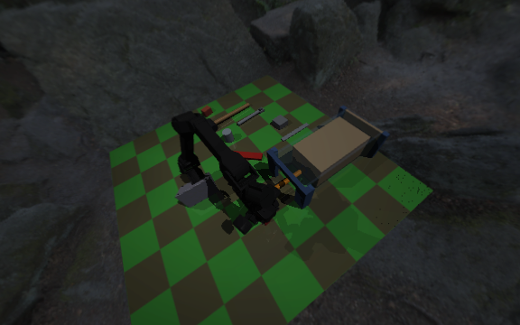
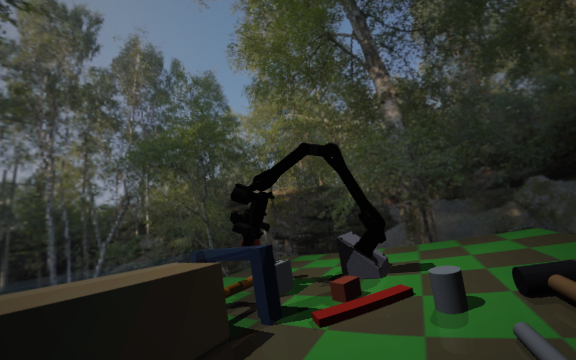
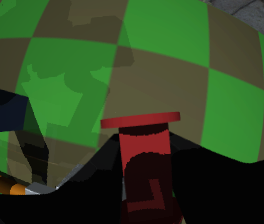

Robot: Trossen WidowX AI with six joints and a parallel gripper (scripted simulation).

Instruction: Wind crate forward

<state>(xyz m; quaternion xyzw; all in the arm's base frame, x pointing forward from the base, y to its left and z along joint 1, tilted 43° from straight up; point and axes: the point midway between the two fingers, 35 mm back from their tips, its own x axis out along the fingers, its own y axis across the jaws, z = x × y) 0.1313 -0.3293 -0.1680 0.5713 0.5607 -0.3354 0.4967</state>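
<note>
My gripper tip is now 1 cm short of the winch handle, 5 cm to the right of it and 3 cm above it. Also, from my gripper tip: winch (1 cm ahead, 10 cm to the left, 10 cm below); blue steel frame (18 cm ahead, 10 cm to the left, 3 cm below); red grip (2 cm to the left).
</note>
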